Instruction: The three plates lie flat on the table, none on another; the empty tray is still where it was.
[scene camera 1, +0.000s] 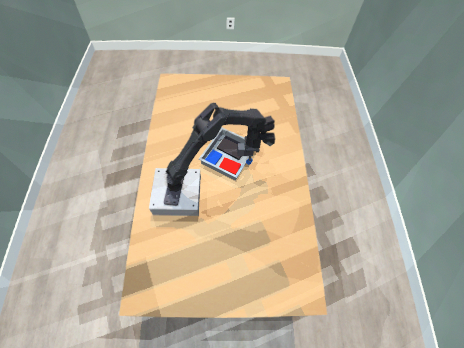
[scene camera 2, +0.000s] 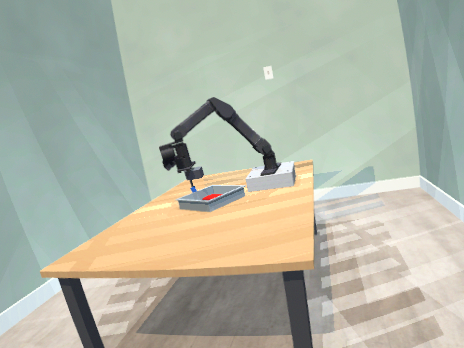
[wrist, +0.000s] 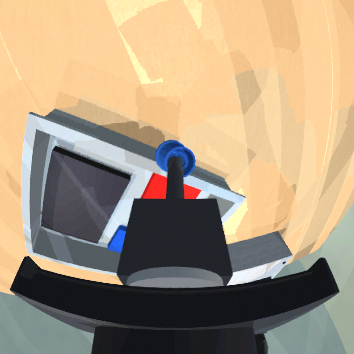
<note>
My suction cup (wrist: 162, 153) is stuck to a grey tray (scene camera 2: 194, 201). Further things: a dark plate (wrist: 80, 194).
The grey tray shows as well in scene camera 1 (scene camera 1: 223, 132) and in the wrist view (wrist: 70, 132).
</note>
